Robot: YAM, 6 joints.
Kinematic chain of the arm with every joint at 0, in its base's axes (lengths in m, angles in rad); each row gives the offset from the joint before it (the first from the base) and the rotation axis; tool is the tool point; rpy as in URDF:
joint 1: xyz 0 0 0.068 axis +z
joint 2: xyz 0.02 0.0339 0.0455 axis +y
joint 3: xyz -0.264 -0.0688 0 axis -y
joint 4: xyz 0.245 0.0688 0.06 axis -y
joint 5: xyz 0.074 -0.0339 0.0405 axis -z
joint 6: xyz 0.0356 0 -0.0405 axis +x
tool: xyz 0 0 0 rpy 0 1.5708 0
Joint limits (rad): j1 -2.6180..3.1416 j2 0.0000..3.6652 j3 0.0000..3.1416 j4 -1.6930..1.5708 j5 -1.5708..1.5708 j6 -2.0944..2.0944
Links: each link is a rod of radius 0.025 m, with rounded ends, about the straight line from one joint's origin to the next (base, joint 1, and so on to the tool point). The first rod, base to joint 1, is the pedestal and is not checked.
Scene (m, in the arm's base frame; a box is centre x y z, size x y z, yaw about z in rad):
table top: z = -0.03
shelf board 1: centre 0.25 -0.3 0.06 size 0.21 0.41 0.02 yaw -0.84
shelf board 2: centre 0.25 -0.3 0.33 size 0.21 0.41 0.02 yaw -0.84
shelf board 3: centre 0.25 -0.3 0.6 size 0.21 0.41 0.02 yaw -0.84
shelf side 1: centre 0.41 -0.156 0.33 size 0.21 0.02 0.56 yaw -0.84
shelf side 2: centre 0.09 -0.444 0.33 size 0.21 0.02 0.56 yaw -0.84
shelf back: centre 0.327 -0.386 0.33 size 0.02 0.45 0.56 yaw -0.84
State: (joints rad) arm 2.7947 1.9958 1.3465 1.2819 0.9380 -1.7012
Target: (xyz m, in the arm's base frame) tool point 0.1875 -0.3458 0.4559
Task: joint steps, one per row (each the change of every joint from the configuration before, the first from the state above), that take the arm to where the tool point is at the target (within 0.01 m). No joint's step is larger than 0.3 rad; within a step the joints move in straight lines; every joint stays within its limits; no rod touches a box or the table.
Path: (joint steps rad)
1: -0.1903 -0.2929 -0.0335 0.0481 0.0708 0.0000
2: -0.1903 -0.2929 -0.0336 0.0482 0.0709 0.0000
3: -0.1903 -0.2929 -0.0335 0.0482 0.0708 0.0000
4: -0.1903 -0.2929 -0.0336 0.0481 0.0708 0.0000
5: -0.1903 -0.2929 -0.0335 0.0481 0.0709 0.0000
6: -0.1903 -0.2929 -0.0336 0.0482 0.0708 0.0000
7: 0.0484 0.1025 0.2769 0.0000 -0.0535 0.0000
8: 0.0485 0.1024 0.2769 0.0000 -0.0536 0.0000
9: 0.0484 0.1025 0.2768 0.0000 -0.0535 0.0000
10: 0.0485 0.1024 0.2769 0.0000 -0.0536 0.0000
11: 0.0484 0.1025 0.2768 0.0000 -0.0535 0.0000
12: 0.0485 0.1024 0.2769 0.0000 -0.0536 0.0000
13: 0.0484 0.1025 0.2769 0.0000 -0.0535 0.0000

